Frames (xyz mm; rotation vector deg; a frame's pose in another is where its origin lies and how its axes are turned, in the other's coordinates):
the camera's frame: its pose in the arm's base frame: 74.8 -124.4 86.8 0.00 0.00 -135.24
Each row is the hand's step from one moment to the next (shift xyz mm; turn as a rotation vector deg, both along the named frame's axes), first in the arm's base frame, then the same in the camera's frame.
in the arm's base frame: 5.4 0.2 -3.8 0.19 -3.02 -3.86
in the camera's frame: -4.0 3.7 -3.8 1.99 2.28 -3.86
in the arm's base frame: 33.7 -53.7 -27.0 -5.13 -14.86 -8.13
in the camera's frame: 13.9 61.9 -27.0 14.11 6.94 -8.13
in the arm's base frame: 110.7 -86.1 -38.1 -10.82 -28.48 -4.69
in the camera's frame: -18.0 139.1 -38.1 27.74 12.60 -4.69
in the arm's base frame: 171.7 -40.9 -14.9 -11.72 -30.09 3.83
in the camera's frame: -93.1 149.9 -14.9 29.51 13.11 3.83
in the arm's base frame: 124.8 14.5 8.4 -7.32 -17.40 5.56
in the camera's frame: -98.8 77.6 8.4 17.45 7.20 5.56
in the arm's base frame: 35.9 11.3 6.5 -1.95 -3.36 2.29
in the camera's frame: -33.4 17.3 6.5 3.75 1.01 2.29
